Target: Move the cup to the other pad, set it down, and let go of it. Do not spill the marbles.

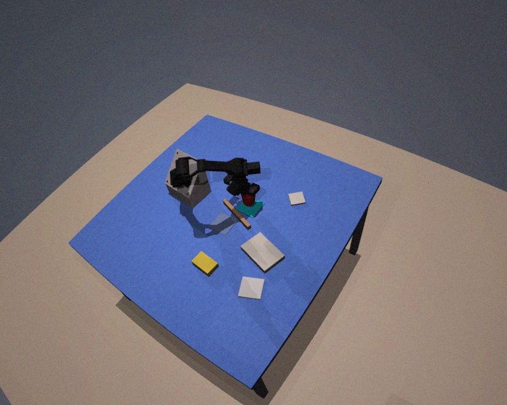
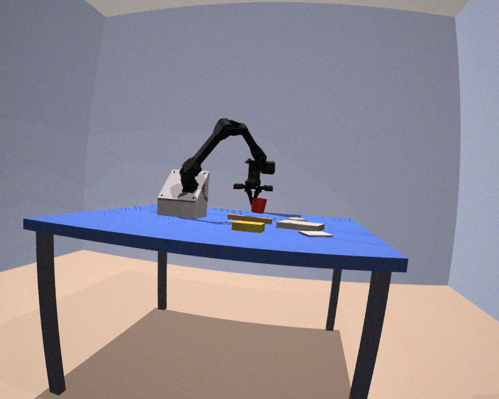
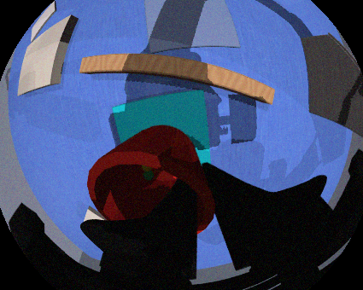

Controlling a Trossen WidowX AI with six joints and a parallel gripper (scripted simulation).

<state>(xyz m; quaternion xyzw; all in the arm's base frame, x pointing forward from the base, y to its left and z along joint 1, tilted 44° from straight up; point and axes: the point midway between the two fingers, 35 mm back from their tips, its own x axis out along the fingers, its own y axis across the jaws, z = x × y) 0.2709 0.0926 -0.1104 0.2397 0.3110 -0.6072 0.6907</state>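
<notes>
Right now my gripper tip is 8 cm above the teal pad and 3 cm short of it. Round my gripper tip: thin wooden bar (8 cm to the right, 7 cm below, 1 cm ahead); red cup (3 cm ahead); blue-grey pad (16 cm to the right, 8 cm below).
</notes>
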